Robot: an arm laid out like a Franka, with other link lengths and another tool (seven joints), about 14 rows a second.
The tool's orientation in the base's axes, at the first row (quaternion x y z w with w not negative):
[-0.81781 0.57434 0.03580 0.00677]
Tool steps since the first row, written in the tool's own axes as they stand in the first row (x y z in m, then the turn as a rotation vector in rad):
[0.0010 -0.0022 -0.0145 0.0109 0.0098 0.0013]
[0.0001 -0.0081 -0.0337 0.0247 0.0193 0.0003]
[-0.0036 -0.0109 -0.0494 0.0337 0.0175 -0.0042]
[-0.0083 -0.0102 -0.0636 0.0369 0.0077 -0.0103]
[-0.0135 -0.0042 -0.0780 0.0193 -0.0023 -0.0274]
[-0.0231 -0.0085 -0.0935 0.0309 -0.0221 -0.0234]
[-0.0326 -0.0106 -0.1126 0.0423 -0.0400 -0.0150]
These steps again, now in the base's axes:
[0.0031 -0.0009 0.0143 -0.0056 -0.0135 -0.0017]
[0.0094 0.0009 0.0334 -0.0098 -0.0297 -0.0014]
[0.0115 0.0045 0.0492 -0.0049 -0.0378 0.0025]
[0.0100 0.0079 0.0637 0.0057 -0.0378 0.0081]
[0.0033 0.0100 0.0786 0.0101 -0.0188 0.0260]
[0.0049 0.0197 0.0945 0.0324 -0.0227 0.0206]
[0.0047 0.0283 0.1141 0.0526 -0.0269 0.0110]

